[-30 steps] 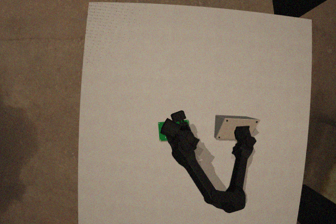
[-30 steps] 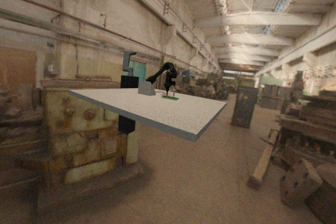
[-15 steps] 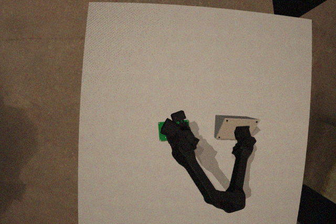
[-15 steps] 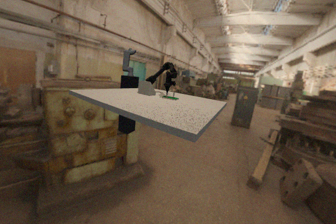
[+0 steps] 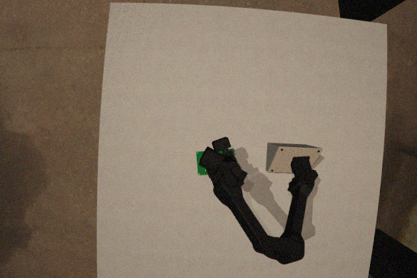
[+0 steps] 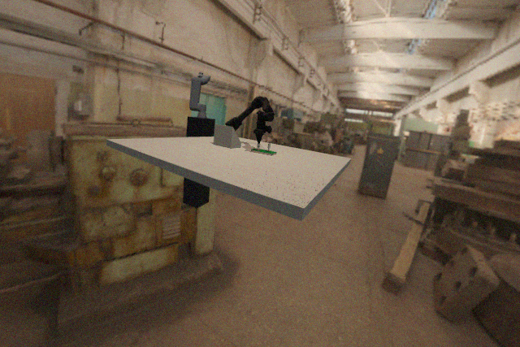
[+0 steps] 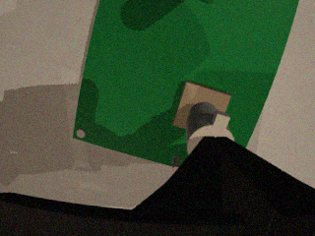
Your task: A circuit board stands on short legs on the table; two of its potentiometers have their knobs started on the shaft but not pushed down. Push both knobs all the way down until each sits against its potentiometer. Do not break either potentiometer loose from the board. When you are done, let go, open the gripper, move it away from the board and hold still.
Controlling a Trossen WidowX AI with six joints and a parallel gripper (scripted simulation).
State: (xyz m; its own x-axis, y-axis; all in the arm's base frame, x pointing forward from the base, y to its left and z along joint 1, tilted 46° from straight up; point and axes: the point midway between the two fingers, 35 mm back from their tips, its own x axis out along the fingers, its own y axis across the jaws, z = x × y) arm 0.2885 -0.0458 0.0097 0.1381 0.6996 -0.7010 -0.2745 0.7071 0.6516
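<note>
Now: gripper tip 10 mm above the knob.
</note>
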